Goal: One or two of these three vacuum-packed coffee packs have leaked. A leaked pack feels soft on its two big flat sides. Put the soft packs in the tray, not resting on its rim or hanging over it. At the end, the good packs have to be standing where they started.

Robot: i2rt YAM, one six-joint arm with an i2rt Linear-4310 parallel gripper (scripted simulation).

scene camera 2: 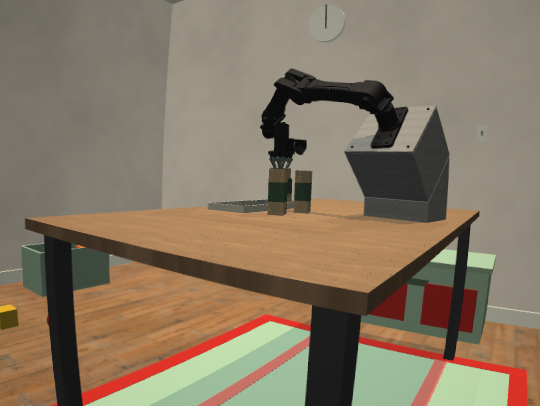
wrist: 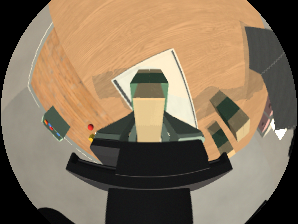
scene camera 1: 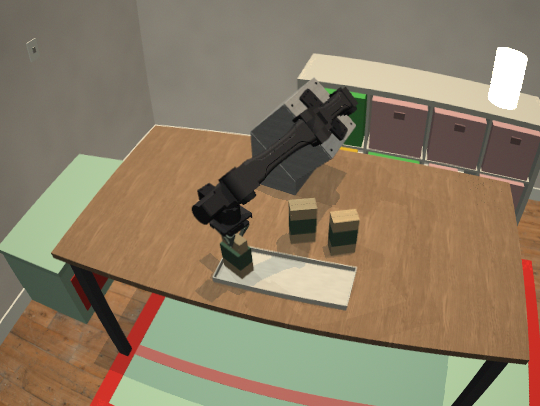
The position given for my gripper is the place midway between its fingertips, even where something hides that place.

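There's a grey tray (scene camera 1: 274, 272) here, and I can see the tray (wrist: 180, 105) from the wrist as well. You'd also see my gripper (scene camera 1: 234, 243), and the wrist view has the gripper (wrist: 149, 112) in it too.
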